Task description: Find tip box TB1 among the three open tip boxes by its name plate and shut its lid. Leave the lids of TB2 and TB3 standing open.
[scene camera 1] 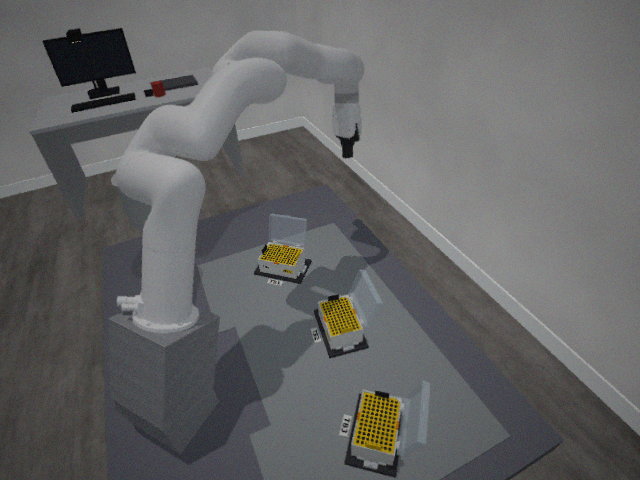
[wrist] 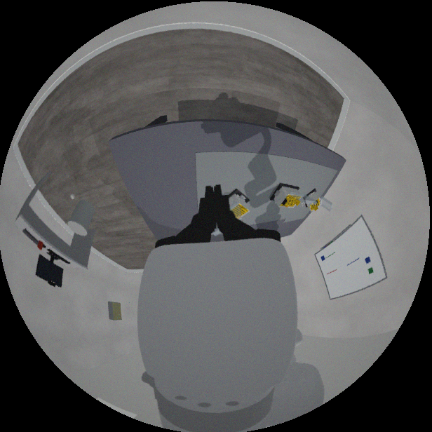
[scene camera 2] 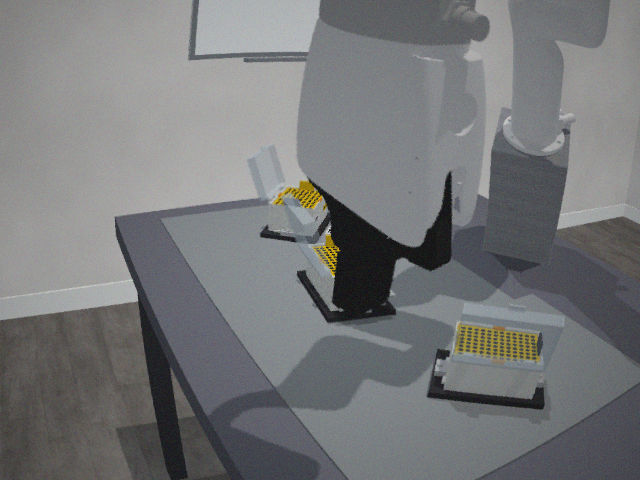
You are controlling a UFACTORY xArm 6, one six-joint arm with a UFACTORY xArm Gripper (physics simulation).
Labels:
same spot on grey mat: [wrist: 256,175] = [scene camera 1: 338,270]

